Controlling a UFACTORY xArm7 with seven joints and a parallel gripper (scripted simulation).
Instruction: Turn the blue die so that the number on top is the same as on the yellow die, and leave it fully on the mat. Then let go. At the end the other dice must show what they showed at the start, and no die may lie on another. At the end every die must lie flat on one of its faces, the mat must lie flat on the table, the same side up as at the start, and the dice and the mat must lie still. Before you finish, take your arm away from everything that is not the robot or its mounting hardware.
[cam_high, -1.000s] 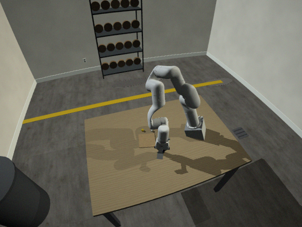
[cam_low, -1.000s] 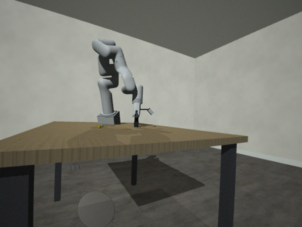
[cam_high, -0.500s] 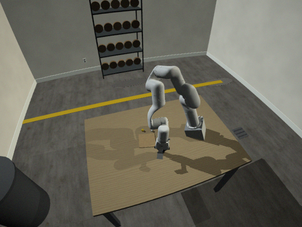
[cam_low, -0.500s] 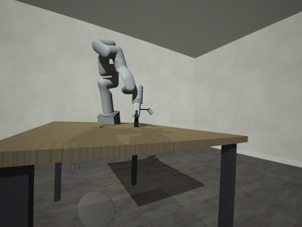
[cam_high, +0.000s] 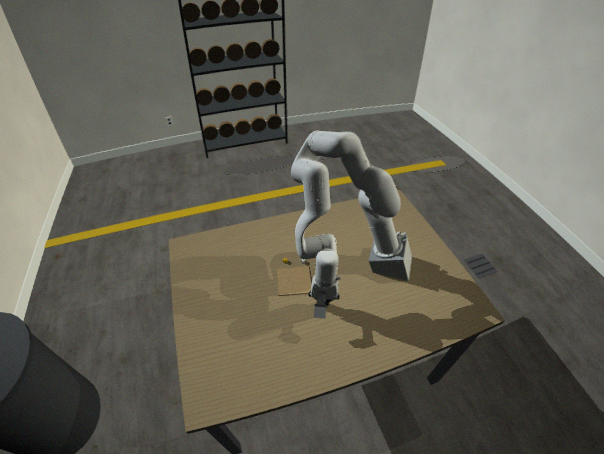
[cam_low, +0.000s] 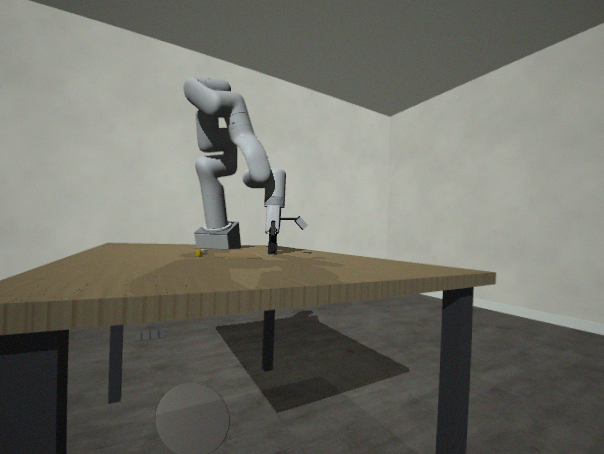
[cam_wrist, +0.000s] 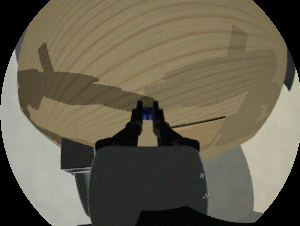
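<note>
My hand is 50 mm short of the tan mat, 160 mm to the left of it and 20 mm above it. From my hand the other things lie so: yellow die 40 mm ahead, 280 mm to the right, 10 mm below; then white die 30 mm behind, 240 mm to the right, 10 mm below; then blue die 10 mm to the right, 10 mm below.
</note>
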